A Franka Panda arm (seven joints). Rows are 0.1 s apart.
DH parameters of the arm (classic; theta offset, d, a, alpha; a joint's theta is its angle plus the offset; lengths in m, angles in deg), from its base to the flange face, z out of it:
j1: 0 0.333 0 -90
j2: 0 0 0 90
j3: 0 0.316 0.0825 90
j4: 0 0 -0.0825 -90
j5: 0 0.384 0 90
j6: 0 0 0.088 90
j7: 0 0.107 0 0
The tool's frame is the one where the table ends.
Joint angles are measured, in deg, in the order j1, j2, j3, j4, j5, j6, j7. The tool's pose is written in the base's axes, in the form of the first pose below.
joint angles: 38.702, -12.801, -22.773, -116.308, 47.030, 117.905, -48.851
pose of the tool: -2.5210, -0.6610, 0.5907, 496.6, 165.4, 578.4
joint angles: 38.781, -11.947, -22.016, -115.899, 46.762, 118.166, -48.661
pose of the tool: -2.5342, -0.6524, 0.6080, 497.7, 174.7, 575.2
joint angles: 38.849, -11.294, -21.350, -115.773, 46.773, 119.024, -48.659
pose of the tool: -2.5456, -0.6514, 0.6160, 498.9, 182.0, 572.0
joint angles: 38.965, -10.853, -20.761, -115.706, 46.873, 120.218, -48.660
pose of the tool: -2.5569, -0.6569, 0.6189, 500.0, 188.1, 570.5
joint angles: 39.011, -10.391, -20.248, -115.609, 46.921, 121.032, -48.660
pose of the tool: -2.5659, -0.6586, 0.6231, 500.9, 193.4, 568.5
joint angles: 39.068, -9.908, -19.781, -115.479, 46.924, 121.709, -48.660
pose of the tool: -2.5746, -0.6591, 0.6285, 501.8, 198.6, 566.3
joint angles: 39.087, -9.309, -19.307, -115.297, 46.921, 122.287, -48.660
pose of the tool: -2.5831, -0.6574, 0.6346, 503.1, 204.0, 563.5
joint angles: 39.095, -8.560, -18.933, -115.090, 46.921, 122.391, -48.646
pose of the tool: -2.5871, -0.6487, 0.6419, 504.5, 209.2, 558.8
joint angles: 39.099, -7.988, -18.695, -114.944, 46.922, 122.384, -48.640
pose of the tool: -2.5891, -0.6411, 0.6472, 505.5, 212.9, 554.9
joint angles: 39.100, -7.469, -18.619, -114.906, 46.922, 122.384, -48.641
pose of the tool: -2.5899, -0.6327, 0.6490, 506.8, 214.9, 550.5
